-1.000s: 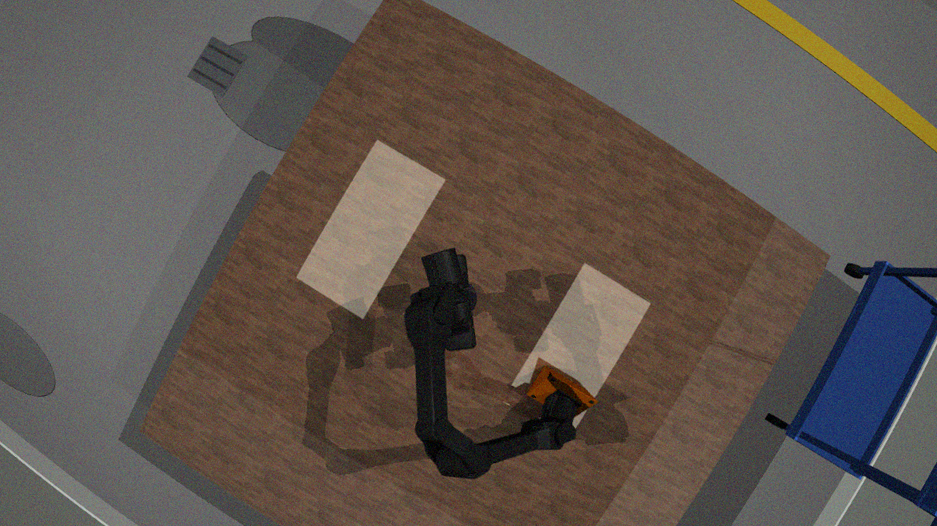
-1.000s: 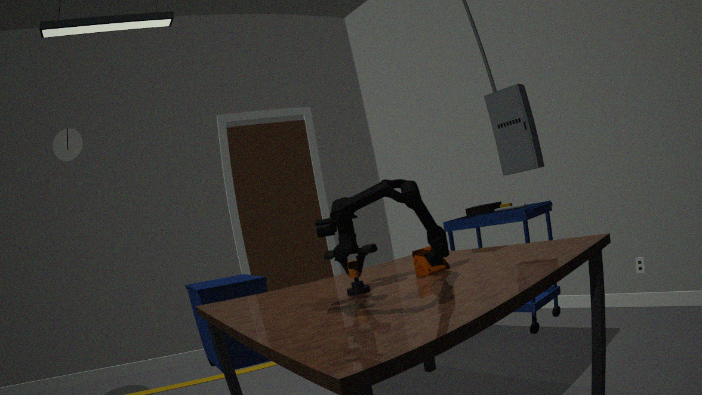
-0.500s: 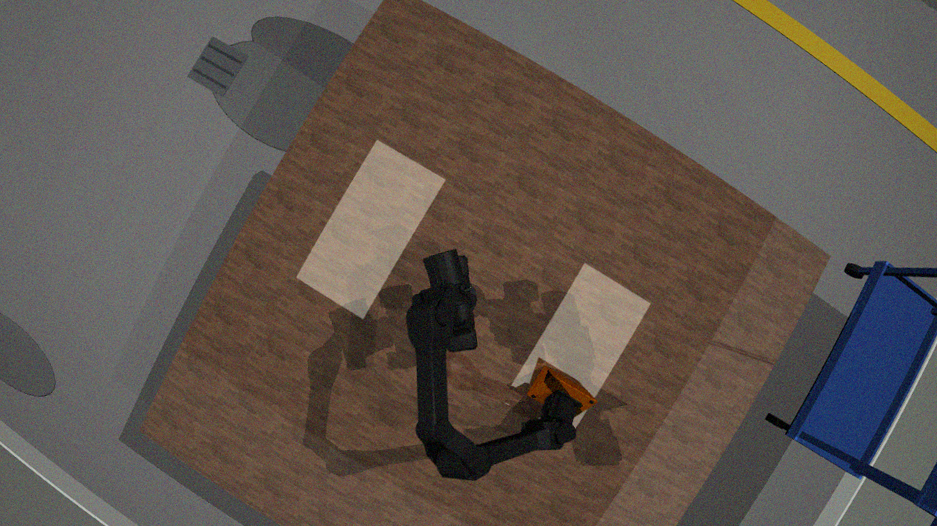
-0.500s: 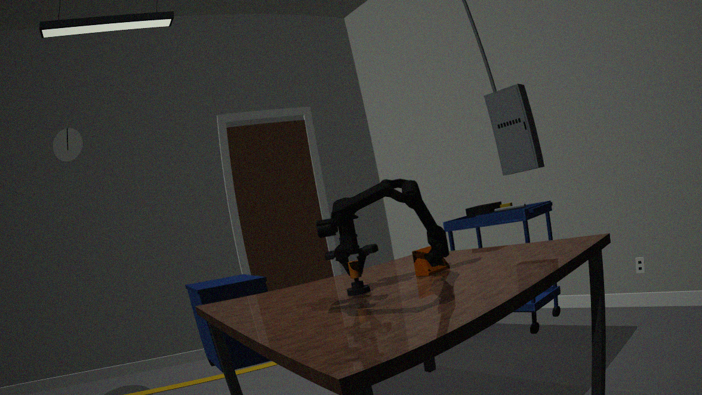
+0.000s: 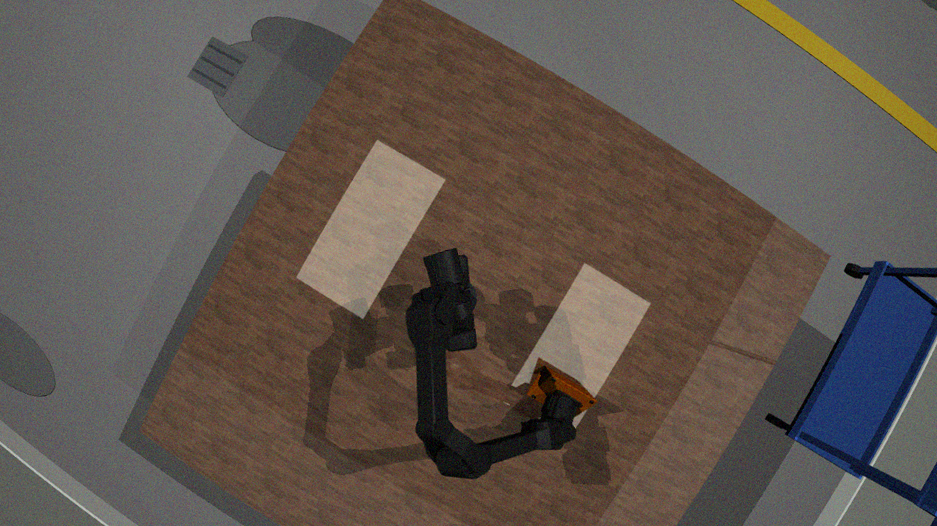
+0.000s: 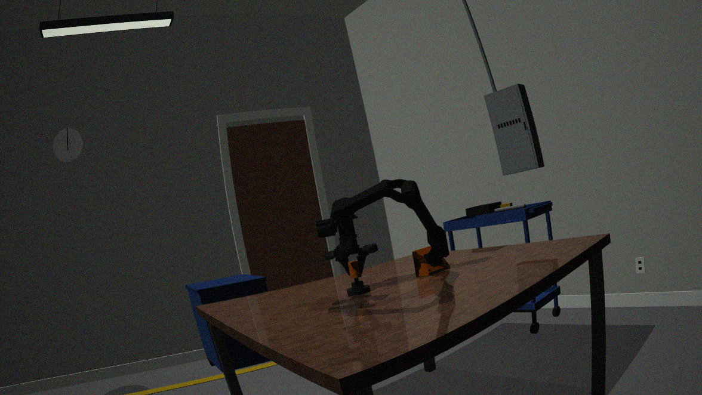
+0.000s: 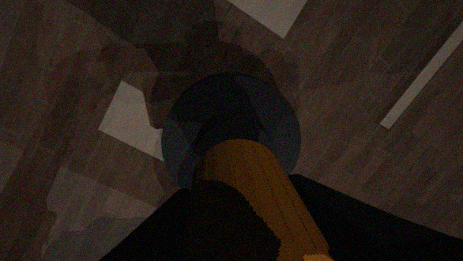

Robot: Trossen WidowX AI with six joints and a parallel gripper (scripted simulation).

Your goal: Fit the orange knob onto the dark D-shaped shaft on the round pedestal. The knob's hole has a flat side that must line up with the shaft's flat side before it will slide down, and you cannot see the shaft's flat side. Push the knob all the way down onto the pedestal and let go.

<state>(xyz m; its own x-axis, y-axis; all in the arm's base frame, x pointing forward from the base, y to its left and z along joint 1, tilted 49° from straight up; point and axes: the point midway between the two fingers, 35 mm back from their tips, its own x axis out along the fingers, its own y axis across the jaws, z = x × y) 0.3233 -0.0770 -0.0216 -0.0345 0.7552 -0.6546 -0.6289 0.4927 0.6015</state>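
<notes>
My gripper tip is 2 cm below the orange knob. Round my gripper tip: round dark pedestal (4 cm below).
</notes>
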